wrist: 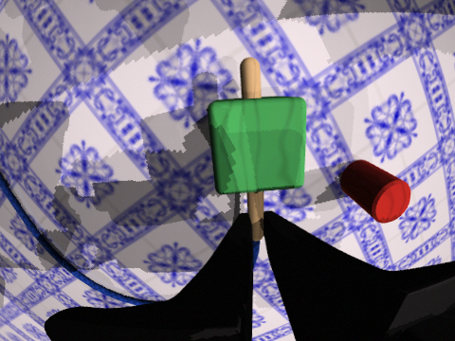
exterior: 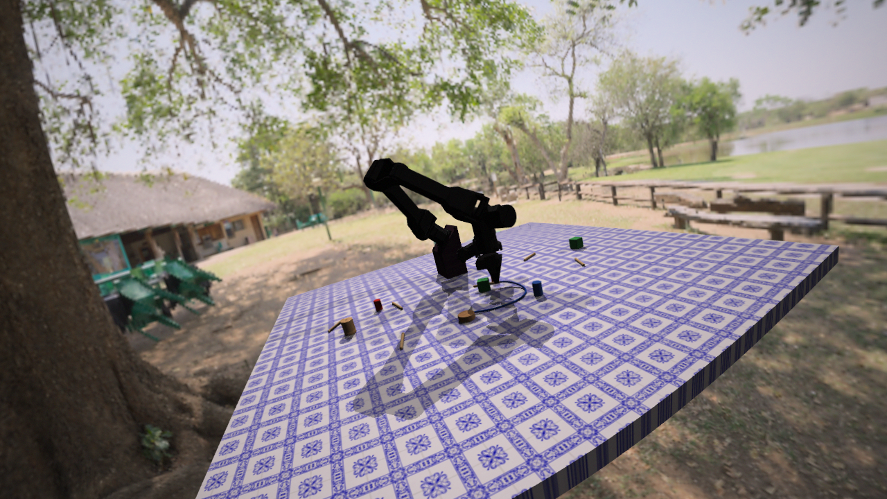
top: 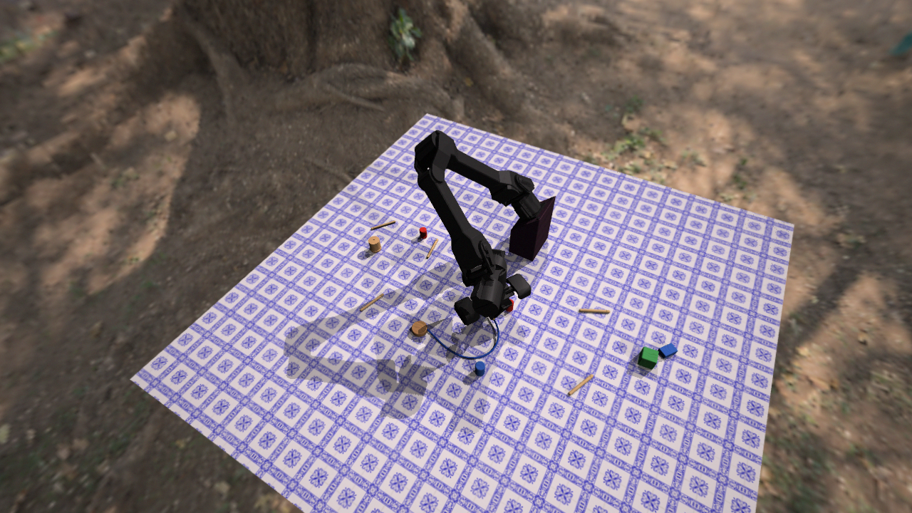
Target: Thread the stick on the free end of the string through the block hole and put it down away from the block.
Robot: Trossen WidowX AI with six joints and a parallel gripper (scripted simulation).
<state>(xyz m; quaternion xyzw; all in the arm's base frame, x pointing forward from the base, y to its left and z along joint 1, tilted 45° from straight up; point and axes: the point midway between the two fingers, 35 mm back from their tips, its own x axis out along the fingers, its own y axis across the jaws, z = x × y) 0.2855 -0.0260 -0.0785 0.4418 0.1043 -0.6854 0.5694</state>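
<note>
My gripper tip is now right at the string. Also, from my gripper tip: round wooden button (140 mm to the right, 120 mm ahead, 10 mm below); thin stick (10 mm to the right, 10 mm behind); blue cylinder (140 mm ahead, 40 mm to the left).
</note>
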